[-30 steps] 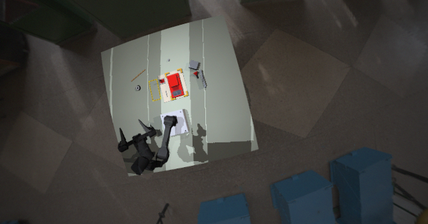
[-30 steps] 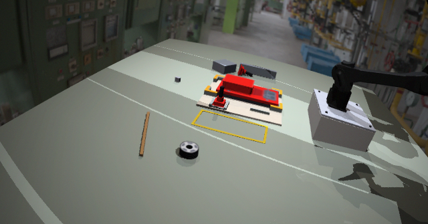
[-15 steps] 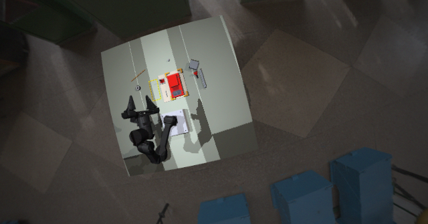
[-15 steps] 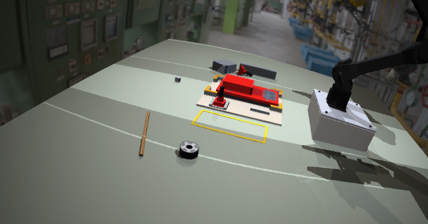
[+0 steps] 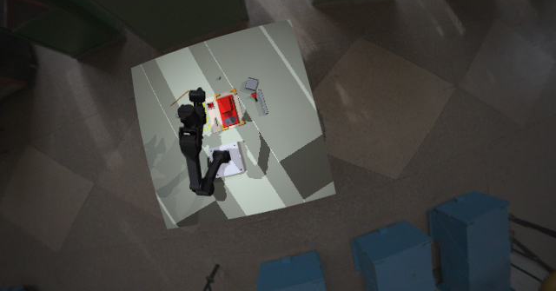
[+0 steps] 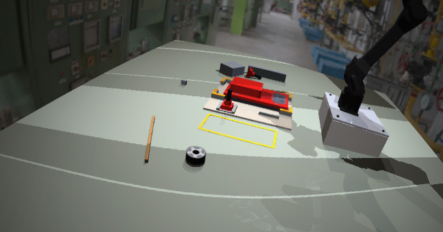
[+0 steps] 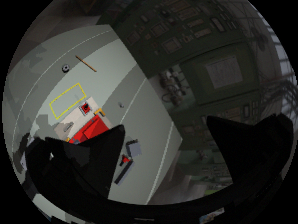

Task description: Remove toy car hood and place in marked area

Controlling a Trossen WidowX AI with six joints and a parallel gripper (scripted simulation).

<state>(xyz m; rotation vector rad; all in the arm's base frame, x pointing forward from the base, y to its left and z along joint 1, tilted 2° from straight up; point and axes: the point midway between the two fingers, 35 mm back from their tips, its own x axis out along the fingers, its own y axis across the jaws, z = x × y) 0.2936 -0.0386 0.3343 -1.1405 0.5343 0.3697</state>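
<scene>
Now: the hood 2 cm ahead of my gripper tip, 1 cm to the right of it and 36 cm below it. Round my gripper tip: black ring 3 cm ahead, 35 cm to the left, 40 cm below; wooden stick 15 cm ahead, 34 cm to the left, 40 cm below.
</scene>
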